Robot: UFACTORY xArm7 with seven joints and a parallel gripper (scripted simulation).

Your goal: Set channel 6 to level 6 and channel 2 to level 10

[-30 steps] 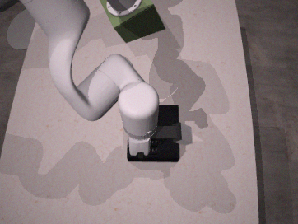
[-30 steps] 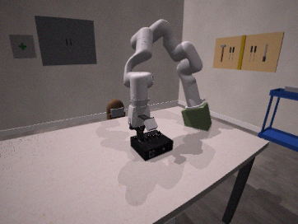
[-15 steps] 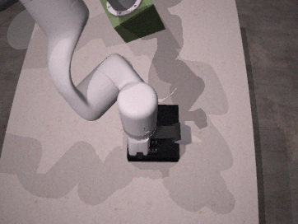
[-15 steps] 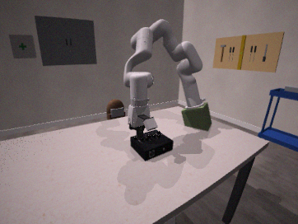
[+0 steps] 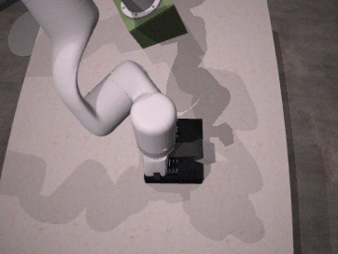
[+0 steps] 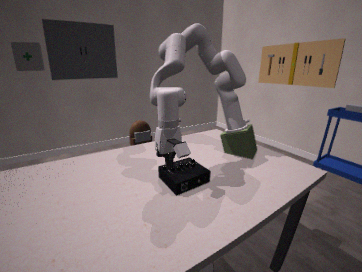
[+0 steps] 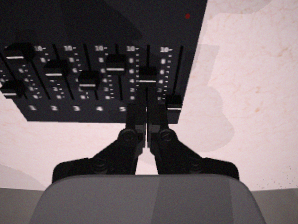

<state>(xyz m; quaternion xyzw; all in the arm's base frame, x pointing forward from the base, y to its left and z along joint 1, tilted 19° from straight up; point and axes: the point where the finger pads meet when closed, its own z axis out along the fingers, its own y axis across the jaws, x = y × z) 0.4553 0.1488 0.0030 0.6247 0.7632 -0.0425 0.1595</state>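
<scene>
My hand is 3 cm to the right of the channel 6 fader cap and 1 cm above it. Also, from my hand: channel 5 fader cap 3 cm to the left, 3 cm behind, 1 cm below; then channel 3 fader cap 7 cm behind, 2 cm to the left, 1 cm below; then channel 4 fader cap 5 cm behind, 1 cm to the left, 1 cm below.
</scene>
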